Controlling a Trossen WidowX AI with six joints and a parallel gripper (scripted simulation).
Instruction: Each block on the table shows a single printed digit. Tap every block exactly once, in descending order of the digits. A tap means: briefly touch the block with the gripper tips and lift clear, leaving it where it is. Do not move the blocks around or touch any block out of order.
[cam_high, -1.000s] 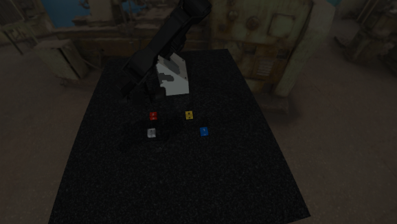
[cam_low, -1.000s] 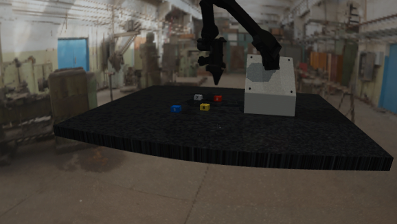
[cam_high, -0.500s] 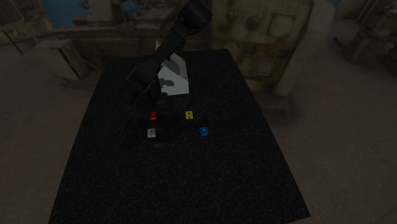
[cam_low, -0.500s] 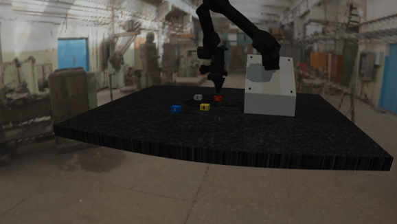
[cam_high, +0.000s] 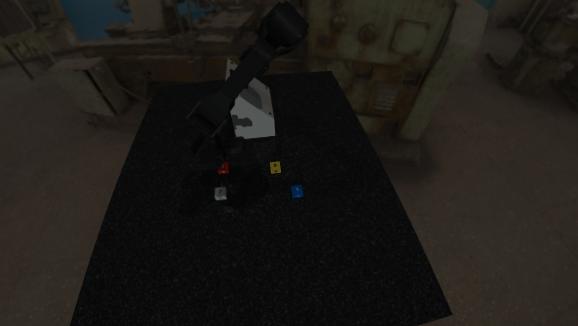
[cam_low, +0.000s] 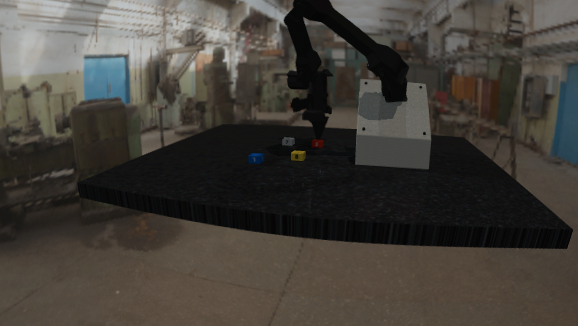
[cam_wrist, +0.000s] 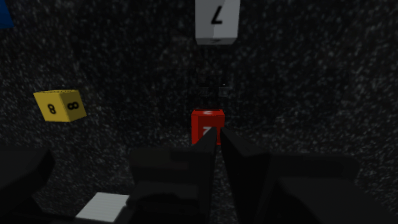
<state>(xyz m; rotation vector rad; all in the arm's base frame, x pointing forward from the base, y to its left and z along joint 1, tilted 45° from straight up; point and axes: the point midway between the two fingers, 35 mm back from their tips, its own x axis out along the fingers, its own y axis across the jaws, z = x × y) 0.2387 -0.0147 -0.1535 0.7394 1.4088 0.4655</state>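
Now: the red block 10 mm to the left of my gripper tip and 10 mm below it. From my gripper tip the other things lie so: blue block (210 mm to the left, 150 mm ahead, 10 mm below); then white block (90 mm ahead, 10 mm to the right, 10 mm below); then yellow block (170 mm to the left, 40 mm ahead, 10 mm below).
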